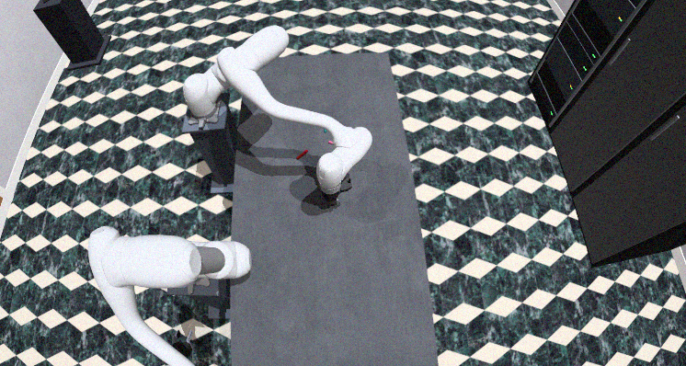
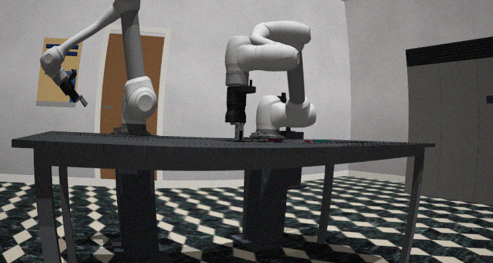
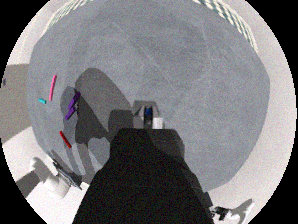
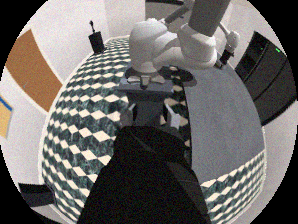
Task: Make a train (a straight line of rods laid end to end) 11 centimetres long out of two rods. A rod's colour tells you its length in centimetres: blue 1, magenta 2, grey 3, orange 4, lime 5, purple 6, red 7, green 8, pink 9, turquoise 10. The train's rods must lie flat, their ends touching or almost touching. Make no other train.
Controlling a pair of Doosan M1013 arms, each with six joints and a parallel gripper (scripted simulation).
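Observation:
The small blue rod lies 20 mm below my left hand. From my left hand the other things lie so: red rod: 150 mm behind, 280 mm to the left, 20 mm below; then turquoise rod: 20 mm behind, 460 mm to the left, 20 mm below; then pink rod: 30 mm ahead, 320 mm to the left, 20 mm below.

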